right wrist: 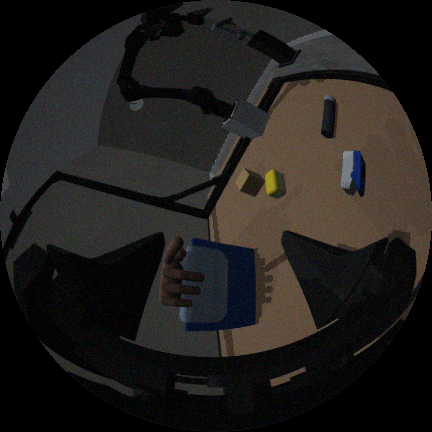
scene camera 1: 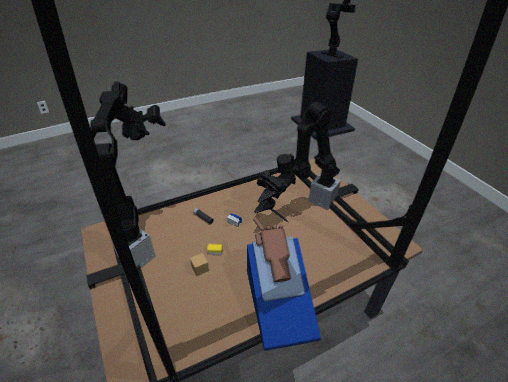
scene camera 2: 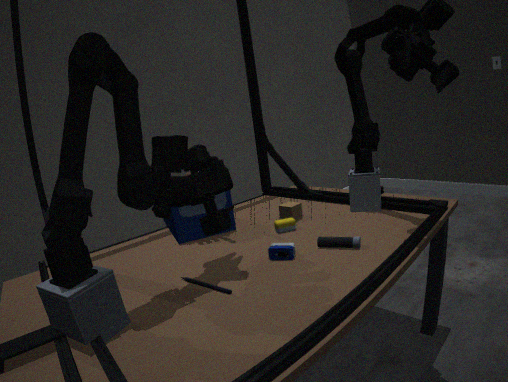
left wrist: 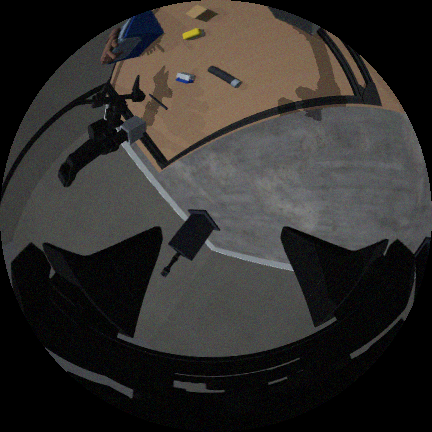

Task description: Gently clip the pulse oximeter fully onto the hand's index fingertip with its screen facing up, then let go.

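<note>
The pulse oximeter, a small blue and white block, lies on the table; its blue face with a dark patch faces scene camera 2. The brown hand rests on a padded blue stand, one finger sticking out apart from the others; the gripper hides it in scene camera 2. No oximeter is on its fingers. My right gripper is open and empty, above the table near the hand's fingers. My left gripper is open and empty, high and away from the oximeter.
The blue stand is beneath the hand. A black pen lies near the right arm. A dark flashlight, a yellow block and a wooden cube lie on the table.
</note>
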